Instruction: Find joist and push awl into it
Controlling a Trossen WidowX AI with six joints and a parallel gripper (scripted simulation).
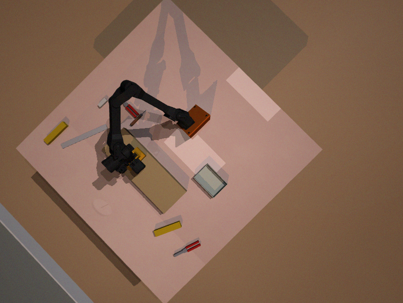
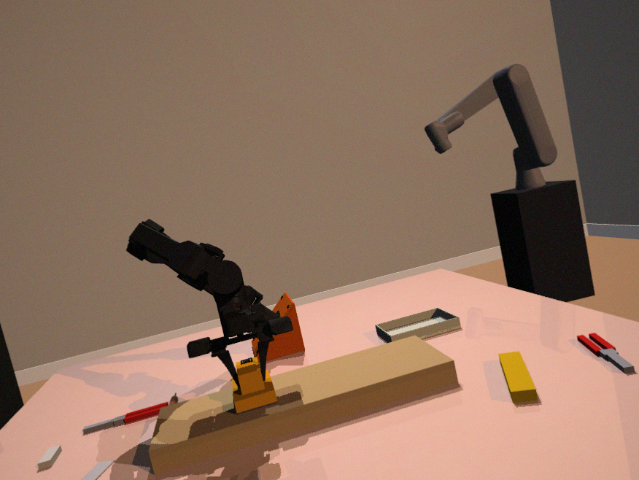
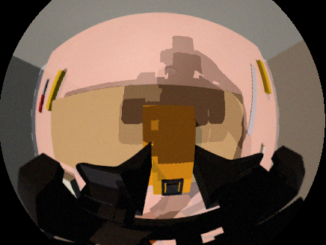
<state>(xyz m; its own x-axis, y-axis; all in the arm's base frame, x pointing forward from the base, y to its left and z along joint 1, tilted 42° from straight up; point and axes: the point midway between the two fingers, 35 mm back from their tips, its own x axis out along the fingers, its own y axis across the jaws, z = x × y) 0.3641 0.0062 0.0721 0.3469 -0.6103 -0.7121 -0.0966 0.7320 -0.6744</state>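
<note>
Now: gripper tip 40 mm past the indicator window and 30 mm below it. Round my gripper tip: grey bar: 310 mm to the right, 160 mm ahead, 60 mm below; then awl: 190 mm to the right, 180 mm behind, 60 mm below; then stud finder: 20 mm behind, 20 mm above.
</note>
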